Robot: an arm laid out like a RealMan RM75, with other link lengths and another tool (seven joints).
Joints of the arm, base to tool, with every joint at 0 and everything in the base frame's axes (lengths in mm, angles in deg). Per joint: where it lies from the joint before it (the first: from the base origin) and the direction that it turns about. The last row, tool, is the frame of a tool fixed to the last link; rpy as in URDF.
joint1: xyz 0 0 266.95 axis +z
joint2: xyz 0 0 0 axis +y
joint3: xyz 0 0 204.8 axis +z
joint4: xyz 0 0 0 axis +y
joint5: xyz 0 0 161.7 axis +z
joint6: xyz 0 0 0 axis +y
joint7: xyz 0 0 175.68 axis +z
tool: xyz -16 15 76 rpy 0 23.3 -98.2
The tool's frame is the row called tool.
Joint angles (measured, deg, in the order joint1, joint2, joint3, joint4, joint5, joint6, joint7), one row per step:
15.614 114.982 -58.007 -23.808 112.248 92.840 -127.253
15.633 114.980 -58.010 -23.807 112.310 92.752 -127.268
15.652 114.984 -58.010 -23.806 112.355 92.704 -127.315
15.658 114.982 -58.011 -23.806 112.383 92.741 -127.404
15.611 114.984 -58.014 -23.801 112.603 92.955 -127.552
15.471 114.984 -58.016 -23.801 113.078 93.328 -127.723
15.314 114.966 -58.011 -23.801 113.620 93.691 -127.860
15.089 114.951 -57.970 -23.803 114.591 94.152 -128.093
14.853 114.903 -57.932 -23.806 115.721 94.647 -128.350
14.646 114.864 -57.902 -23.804 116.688 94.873 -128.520
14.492 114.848 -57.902 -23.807 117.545 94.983 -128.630
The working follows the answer.
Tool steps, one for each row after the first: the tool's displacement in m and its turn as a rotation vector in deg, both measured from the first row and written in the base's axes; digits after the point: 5 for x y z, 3 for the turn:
0.00015 0.00042 0.00012 0.069 -0.019 -0.061
0.00016 0.00068 0.00021 0.140 -0.042 -0.070
0.00000 0.00063 0.00033 0.212 -0.065 0.004
-0.00056 0.00032 0.00133 0.442 0.079 0.165
-0.00130 -0.00014 0.00349 0.872 0.428 0.333
-0.00187 -0.00044 0.00600 1.350 0.812 0.444
-0.00257 -0.00028 0.01038 2.257 1.431 0.519
-0.00323 0.00003 0.01553 3.319 2.096 0.596
-0.00310 0.00082 0.01974 4.223 2.596 0.462
-0.00294 0.00173 0.02323 4.985 3.028 0.289

Tool pose at each row, in the base's axes (x y z in m, rotation vector in deg; rounded; the steps above come from the unrounded poses):
0.13206 0.28803 0.03871 -88.942 -55.285 -9.818
0.13220 0.28846 0.03883 -88.911 -55.239 -9.907
0.13222 0.28872 0.03892 -88.851 -55.234 -9.965
0.13206 0.28866 0.03904 -88.749 -55.293 -9.963
0.13149 0.28835 0.04004 -88.451 -55.252 -9.842
0.13076 0.28789 0.04220 -87.956 -55.012 -9.645
0.13019 0.28759 0.04471 -87.445 -54.691 -9.483
0.12948 0.28776 0.04909 -86.548 -54.064 -9.358
0.12883 0.28807 0.05424 -85.506 -53.370 -9.265
0.12895 0.28885 0.05845 -84.724 -52.680 -9.377
0.12912 0.28977 0.06194 -84.091 -52.046 -9.503

